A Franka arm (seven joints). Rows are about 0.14 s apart.
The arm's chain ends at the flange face. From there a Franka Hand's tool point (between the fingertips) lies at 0.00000 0.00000 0.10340 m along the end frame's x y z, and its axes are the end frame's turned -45 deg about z.
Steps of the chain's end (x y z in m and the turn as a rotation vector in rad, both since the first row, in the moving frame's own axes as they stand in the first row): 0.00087 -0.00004 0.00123 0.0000 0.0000 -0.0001; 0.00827 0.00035 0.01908 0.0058 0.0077 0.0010; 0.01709 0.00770 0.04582 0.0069 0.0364 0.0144; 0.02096 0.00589 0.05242 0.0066 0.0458 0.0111; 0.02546 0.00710 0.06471 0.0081 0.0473 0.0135
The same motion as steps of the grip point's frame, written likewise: 0.00064 0.00059 0.00123 0.0000 0.0000 -0.0001; 0.00659 0.00623 0.01908 -0.0013 0.0095 0.0010; 0.00979 0.01971 0.04575 -0.0209 0.0306 0.0144; 0.01447 0.02187 0.05231 -0.0277 0.0371 0.0111; 0.01701 0.02592 0.06459 -0.0277 0.0392 0.0135
